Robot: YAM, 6 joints.
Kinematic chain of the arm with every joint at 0, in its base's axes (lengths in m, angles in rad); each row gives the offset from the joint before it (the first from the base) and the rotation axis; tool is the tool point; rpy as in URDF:
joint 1: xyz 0 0 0.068 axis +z
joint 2: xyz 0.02 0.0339 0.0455 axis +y
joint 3: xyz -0.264 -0.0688 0 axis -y
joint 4: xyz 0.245 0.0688 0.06 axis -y
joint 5: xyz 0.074 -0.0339 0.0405 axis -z
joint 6: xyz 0.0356 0 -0.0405 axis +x
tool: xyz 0 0 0 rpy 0 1.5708 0
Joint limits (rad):
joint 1: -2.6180..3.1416
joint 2: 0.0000..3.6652
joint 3: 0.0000..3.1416
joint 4: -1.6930..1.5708
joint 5: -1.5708..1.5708
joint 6: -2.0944..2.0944
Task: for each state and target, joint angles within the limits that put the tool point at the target. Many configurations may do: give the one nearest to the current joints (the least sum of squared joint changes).
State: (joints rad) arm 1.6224 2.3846 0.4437 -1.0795 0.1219 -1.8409
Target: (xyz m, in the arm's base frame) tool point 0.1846 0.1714 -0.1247
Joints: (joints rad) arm 0.7801 2.7806 1.1805 -0.6466 0.2267 -1.8409
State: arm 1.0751 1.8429 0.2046 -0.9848 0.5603 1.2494
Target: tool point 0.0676 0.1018 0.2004
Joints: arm 1.1476 1.1259 0.6739 -1.4370 0.5908 1.2494
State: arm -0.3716 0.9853 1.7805 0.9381 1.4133 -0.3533
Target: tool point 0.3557 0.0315 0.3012
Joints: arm 0.1872 1.6524 1.0524 0.7710 1.4331 -0.3533
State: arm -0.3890 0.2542 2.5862 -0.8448 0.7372 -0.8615
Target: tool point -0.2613 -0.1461 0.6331
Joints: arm 0.4488 0.8928 2.8079 -0.2092 0.5389 -0.8615
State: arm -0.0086 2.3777 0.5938 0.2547 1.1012 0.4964
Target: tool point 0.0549 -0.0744 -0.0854
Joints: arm -0.5804 2.7911 0.4275 0.2148 1.1244 0.4964
